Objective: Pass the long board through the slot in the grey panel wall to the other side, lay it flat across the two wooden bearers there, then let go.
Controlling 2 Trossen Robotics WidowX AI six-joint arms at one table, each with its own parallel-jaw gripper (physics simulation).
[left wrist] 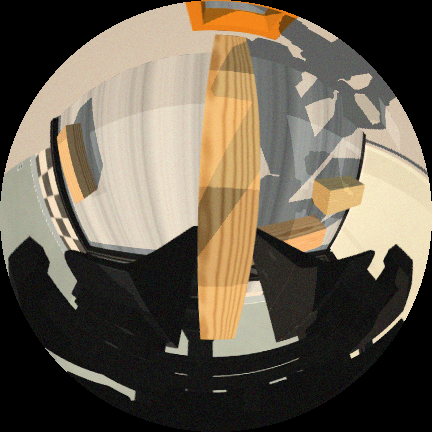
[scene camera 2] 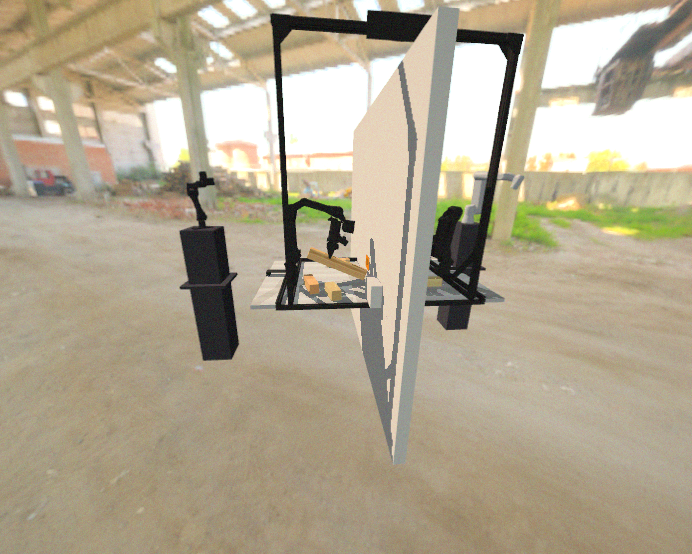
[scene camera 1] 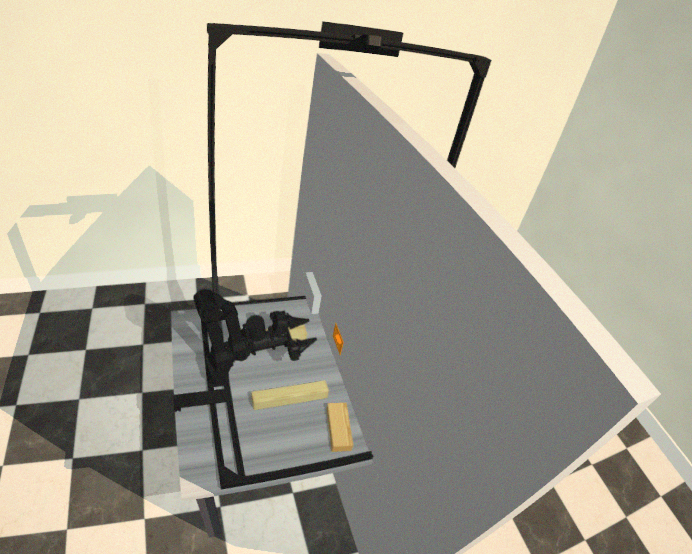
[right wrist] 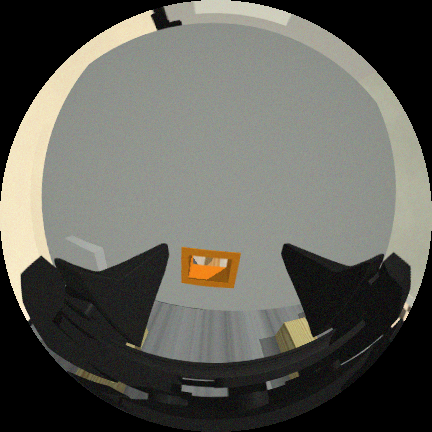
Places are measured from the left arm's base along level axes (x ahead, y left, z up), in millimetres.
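Pixels of known places: left gripper, fingertip midpoint: point(left wrist: 224, 232) point(scene camera 2: 329, 257); right gripper, fingertip midpoint: point(scene camera 1: 312, 329) point(right wrist: 227, 250); right arm's base, origin of the base link: point(scene camera 2: 443, 272) point(scene camera 1: 217, 378).
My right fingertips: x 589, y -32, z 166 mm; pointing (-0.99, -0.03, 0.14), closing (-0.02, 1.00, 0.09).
Behind a point stands the place of what it marks.
My left gripper point(scene camera 2: 330, 256) @[x 219, y -32, z 110 mm] point(left wrist: 224, 232) @[x 219, y -32, z 110 mm] is shut on the long board point(scene camera 2: 346, 267) @[x 311, y -53, z 58 mm] point(left wrist: 230, 150) @[x 273, y -34, z 102 mm] and holds it above the table. In scene camera 2 the board slants down towards the grey panel wall point(scene camera 1: 432, 288) @[x 482, y 326, z 669 mm] point(scene camera 2: 380, 173) @[x 433, y -255, z 547 mm] point(right wrist: 215, 125) @[x 483, y -56, z 309 mm]. In the left wrist view its far end is just short of the slot's orange frame point(scene camera 1: 335, 330) @[x 482, y -81, z 87 mm] point(scene camera 2: 367, 263) @[x 438, y -10, z 67 mm] point(left wrist: 240, 26) point(right wrist: 185, 267) @[x 485, y -82, z 81 mm]. My right gripper point(scene camera 1: 311, 330) @[x 589, y -32, z 166 mm] point(right wrist: 227, 250) @[x 589, y -32, z 166 mm] is open and empty, facing the slot across the wall. One bearer point(scene camera 1: 297, 332) @[x 603, y -145, z 25 mm] is partly hidden by this gripper; the other bearer point(scene camera 1: 289, 395) @[x 693, y 121, z 25 mm] point(right wrist: 295, 334) @[x 592, y 94, z 25 mm] lies to its side.
An orange-tan block point(scene camera 1: 339, 427) @[x 562, y 266, z 18 mm] lies near the wall on the right arm's side. On the left arm's side lie several blocks point(scene camera 2: 310, 283) @[x 114, y -228, z 31 mm] point(scene camera 2: 333, 290) @[x 223, y -328, z 31 mm] point(left wrist: 77, 162) @[x 281, y 225, z 9 mm] point(left wrist: 339, 196) @[x 223, y -239, z 31 mm]. A pale bracket point(scene camera 1: 313, 293) @[x 510, y -290, z 78 mm] point(scene camera 2: 375, 292) @[x 403, y -415, z 52 mm] stands at the wall. A black frame point(scene camera 1: 211, 173) @[x 888, y -345, z 582 mm] point(scene camera 2: 281, 115) @[x 33, y -380, z 730 mm] rises around the table.
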